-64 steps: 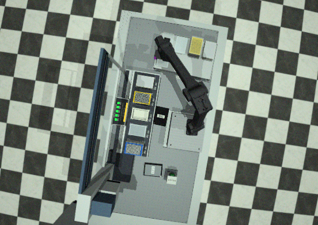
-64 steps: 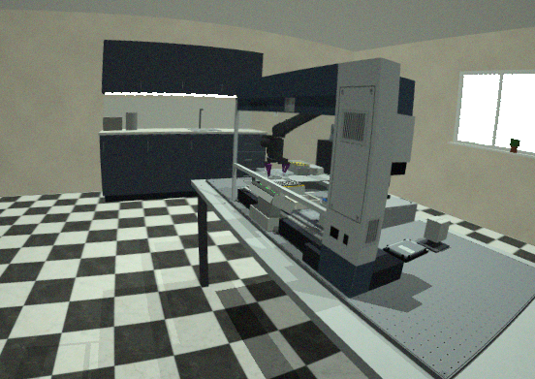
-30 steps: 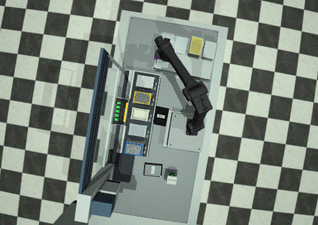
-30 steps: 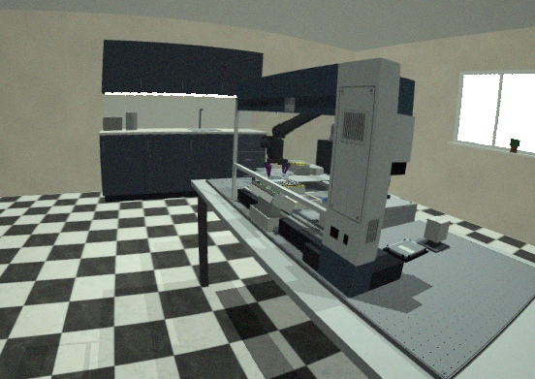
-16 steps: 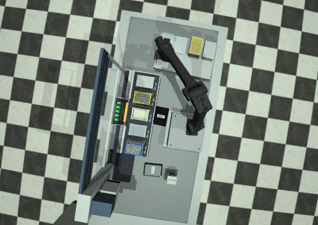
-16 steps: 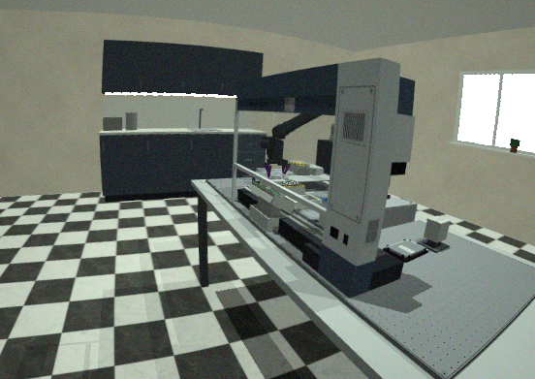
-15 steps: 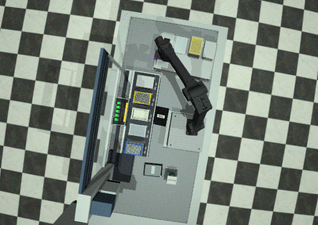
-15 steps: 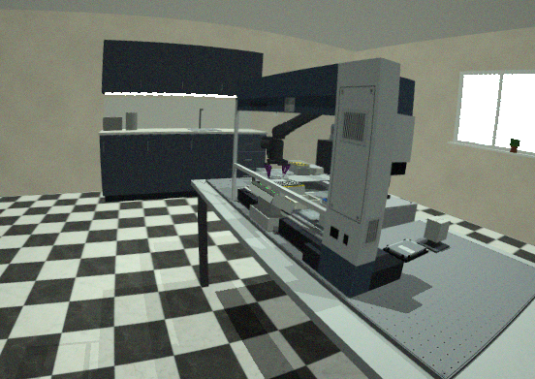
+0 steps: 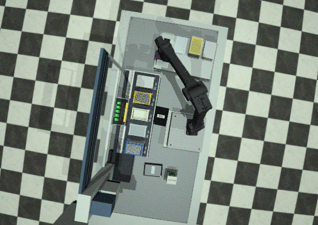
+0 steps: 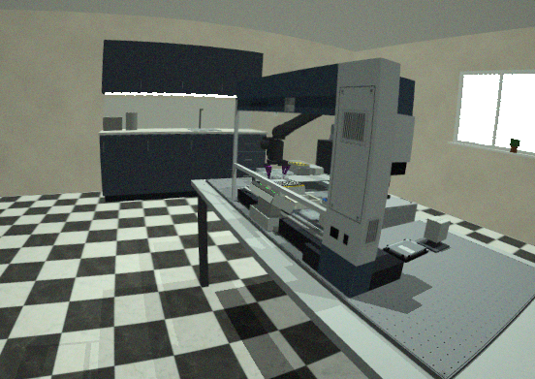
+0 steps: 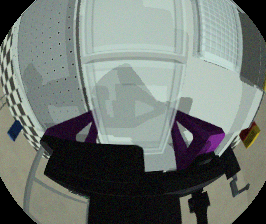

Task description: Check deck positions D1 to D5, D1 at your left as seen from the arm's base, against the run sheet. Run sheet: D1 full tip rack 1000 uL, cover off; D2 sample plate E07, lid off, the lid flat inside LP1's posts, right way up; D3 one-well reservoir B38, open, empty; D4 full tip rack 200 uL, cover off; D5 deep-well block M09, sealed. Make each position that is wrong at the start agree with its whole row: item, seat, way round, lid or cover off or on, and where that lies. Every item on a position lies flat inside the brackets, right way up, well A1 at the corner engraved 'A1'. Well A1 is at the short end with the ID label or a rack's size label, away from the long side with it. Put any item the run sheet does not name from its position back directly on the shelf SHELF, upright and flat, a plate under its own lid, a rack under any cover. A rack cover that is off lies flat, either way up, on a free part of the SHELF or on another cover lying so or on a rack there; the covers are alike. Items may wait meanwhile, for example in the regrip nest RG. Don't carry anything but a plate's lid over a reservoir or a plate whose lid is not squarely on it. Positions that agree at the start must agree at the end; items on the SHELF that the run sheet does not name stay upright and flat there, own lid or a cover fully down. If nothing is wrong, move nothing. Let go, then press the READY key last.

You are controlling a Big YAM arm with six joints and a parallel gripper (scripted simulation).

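Now: hand 10 mm below the clear rack cover. Round my hand: white-topped block: 120 mm ahead, 180 mm to the left; shelf: 170 mm behind, 50 mm to the right, 20 mm below; yellow-framed tip rack: 130 mm ahead, 300 mm to the left, 30 mm above.
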